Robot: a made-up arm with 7 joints. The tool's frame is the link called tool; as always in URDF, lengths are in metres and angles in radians. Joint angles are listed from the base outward.
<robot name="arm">
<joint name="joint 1" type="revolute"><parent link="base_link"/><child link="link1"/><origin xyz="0.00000 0.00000 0.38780" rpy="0.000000 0.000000 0.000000"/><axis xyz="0 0 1"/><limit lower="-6.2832" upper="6.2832"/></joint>
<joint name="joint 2" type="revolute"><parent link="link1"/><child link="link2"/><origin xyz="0.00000 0.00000 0.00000" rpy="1.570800 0.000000 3.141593"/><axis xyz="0 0 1"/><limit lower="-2.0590" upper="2.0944"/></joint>
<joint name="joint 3" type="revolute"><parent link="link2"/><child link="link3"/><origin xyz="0.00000 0.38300 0.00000" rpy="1.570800 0.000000 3.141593"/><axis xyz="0 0 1"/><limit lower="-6.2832" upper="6.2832"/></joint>
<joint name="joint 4" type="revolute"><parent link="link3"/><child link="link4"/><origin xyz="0.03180 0.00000 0.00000" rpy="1.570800 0.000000 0.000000"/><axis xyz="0 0 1"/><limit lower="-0.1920" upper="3.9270"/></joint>
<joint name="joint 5" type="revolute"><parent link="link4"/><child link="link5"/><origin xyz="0.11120 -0.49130 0.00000" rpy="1.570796 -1.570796 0.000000"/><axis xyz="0 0 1"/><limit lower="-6.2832" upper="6.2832"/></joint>
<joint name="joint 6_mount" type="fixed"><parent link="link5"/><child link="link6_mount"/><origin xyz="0.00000 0.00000 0.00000" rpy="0.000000 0.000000 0.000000"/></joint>
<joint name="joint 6" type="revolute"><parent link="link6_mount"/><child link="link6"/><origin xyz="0.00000 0.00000 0.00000" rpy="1.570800 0.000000 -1.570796"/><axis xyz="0 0 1"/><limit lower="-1.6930" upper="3.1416"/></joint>
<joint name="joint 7" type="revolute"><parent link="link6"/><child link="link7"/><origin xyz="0.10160 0.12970 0.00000" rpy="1.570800 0.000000 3.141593"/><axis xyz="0 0 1"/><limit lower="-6.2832" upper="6.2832"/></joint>
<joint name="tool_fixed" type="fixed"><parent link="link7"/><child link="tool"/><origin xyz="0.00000 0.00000 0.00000" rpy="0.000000 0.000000 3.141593"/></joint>
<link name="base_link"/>
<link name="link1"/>
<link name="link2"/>
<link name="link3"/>
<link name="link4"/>
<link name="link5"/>
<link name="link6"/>
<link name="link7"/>
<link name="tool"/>
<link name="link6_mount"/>
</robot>
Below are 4 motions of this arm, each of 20 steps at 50 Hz.
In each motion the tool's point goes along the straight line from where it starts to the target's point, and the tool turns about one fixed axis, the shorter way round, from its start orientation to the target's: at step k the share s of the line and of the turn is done. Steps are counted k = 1, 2, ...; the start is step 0. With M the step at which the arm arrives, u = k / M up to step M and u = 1 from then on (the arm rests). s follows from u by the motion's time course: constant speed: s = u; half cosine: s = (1 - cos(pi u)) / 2; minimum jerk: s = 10 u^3 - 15 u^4 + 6 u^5.
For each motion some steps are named. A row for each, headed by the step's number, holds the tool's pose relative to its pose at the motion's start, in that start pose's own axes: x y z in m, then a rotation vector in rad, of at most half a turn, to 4 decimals.
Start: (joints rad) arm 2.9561 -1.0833 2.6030 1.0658 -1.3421 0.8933 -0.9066
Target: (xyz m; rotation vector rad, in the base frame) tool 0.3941 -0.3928 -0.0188 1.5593 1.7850 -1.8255
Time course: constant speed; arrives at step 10
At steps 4, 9, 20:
4: -0.0054 0.0168 -0.0291 -0.0112 0.0045 0.0097
9: -0.0121 0.0378 -0.0655 -0.0252 0.0101 0.0218
20: -0.0135 0.0420 -0.0728 -0.0280 0.0112 0.0243

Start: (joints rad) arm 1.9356 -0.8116 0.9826 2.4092 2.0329 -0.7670 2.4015
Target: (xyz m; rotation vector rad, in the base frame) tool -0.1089 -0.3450 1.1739 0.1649 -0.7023 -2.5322
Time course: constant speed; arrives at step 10
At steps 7, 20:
7: -0.0059 -0.0435 0.0318 0.0573 -0.1417 -0.0483
20: -0.0085 -0.0621 0.0454 0.0818 -0.2024 -0.0690

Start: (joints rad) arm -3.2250 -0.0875 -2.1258 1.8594 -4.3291 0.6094 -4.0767
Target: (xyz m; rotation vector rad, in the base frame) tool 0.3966 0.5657 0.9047 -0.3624 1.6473 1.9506
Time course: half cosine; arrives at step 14
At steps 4, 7, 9, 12, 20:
4: 0.0236 -0.0149 0.0011 0.0479 0.0134 0.0144
7: 0.0627 -0.0396 0.0028 0.1271 0.0356 0.0382
9: 0.0900 -0.0568 0.0041 0.1823 0.0511 0.0548
12: 0.1193 -0.0753 0.0054 0.2416 0.0677 0.0727
20: 0.1255 -0.0792 0.0057 0.2542 0.0712 0.0764

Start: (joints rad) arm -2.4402 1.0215 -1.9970 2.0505 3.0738 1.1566 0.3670
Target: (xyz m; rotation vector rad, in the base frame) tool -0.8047 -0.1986 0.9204 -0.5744 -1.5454 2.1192
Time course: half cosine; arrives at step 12
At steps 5, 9, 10, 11, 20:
5: -0.0398 0.0460 0.0304 -0.0644 -0.0670 0.0909
9: -0.0916 0.1060 0.0699 -0.1483 -0.1543 0.2094
10: -0.1001 0.1158 0.0765 -0.1622 -0.1686 0.2289
11: -0.1055 0.1220 0.0805 -0.1708 -0.1777 0.2412
20: -0.1073 0.1241 0.0819 -0.1738 -0.1807 0.2453

